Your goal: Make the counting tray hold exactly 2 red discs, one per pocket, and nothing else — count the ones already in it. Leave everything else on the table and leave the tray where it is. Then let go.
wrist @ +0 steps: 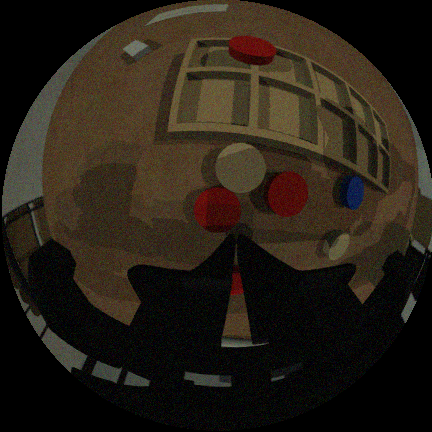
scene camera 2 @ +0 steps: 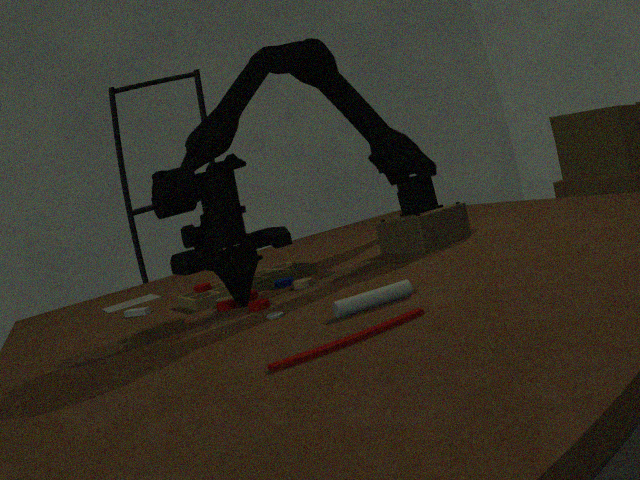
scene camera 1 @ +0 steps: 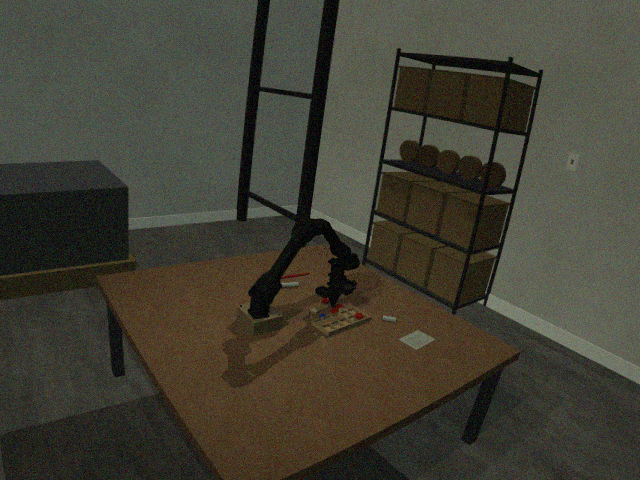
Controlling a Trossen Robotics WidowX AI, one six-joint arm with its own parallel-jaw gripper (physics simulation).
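The tan counting tray [scene camera 1: 342, 329] [wrist: 210, 129] has two rows of pockets. One red disc [scene camera 1: 359, 315] [scene camera 2: 202, 287] [wrist: 252, 50] is at its end, in the far row, and seems to lie high across a divider. Outside the tray lie one red disc [scene camera 2: 225, 304] [wrist: 217, 209], a second red disc [wrist: 288, 194] and a third red disc [scene camera 1: 325, 299] [scene camera 2: 258, 304] [wrist: 237, 284], which shows through the gap behind the fingertips. My gripper [scene camera 1: 333, 304] [scene camera 2: 241, 304] [wrist: 234, 238] is shut and empty, pointing down low among these loose discs. Whether it touches the table is unclear.
Near the tray lie a blue disc [scene camera 1: 322, 315] [scene camera 2: 283, 282] [wrist: 355, 192], a tan disc [wrist: 241, 167] and another tan disc [scene camera 2: 301, 283] [wrist: 337, 246]. A white block [scene camera 1: 389, 318] [scene camera 2: 136, 312] [wrist: 136, 48], white card [scene camera 1: 417, 339], white cylinder [scene camera 2: 373, 298] and red rod [scene camera 2: 346, 341] also lie around.
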